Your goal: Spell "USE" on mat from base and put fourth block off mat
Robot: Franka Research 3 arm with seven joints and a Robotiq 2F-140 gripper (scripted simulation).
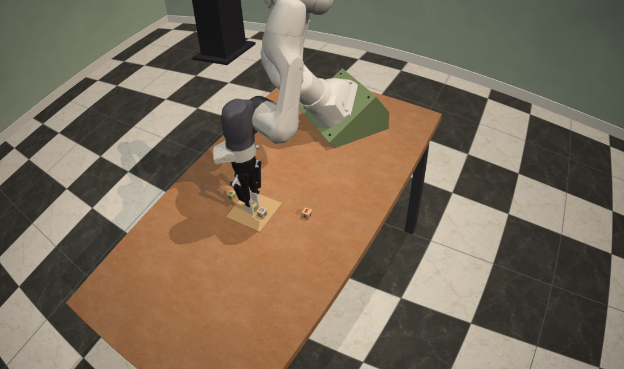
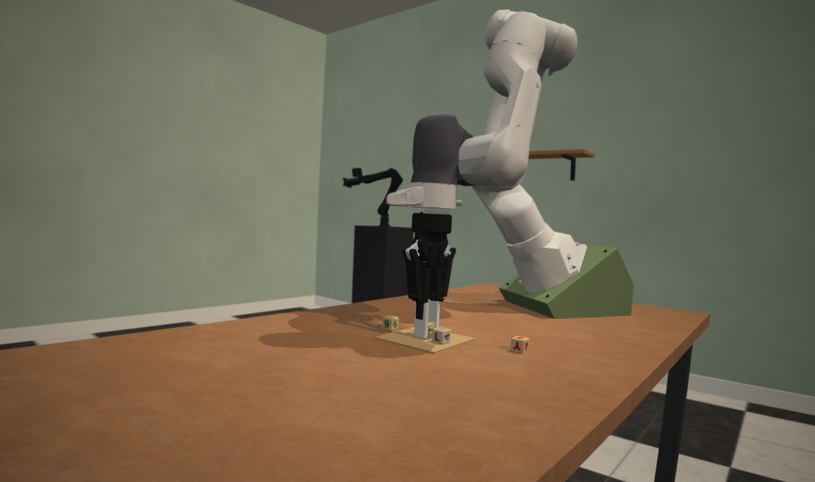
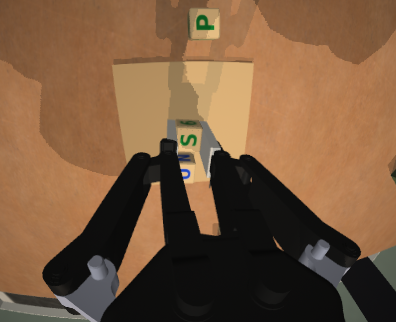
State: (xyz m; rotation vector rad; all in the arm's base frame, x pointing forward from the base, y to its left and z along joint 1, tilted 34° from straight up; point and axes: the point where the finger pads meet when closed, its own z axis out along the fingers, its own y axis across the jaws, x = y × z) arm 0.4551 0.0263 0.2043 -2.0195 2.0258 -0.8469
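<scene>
Right now the S block is 20 mm below my hand. From my hand the other things lie so: U block 40 mm to the left, 30 mm below, 10 mm ahead; mat 40 mm below; green P block 100 mm to the right, 30 mm below, 20 mm behind.
</scene>
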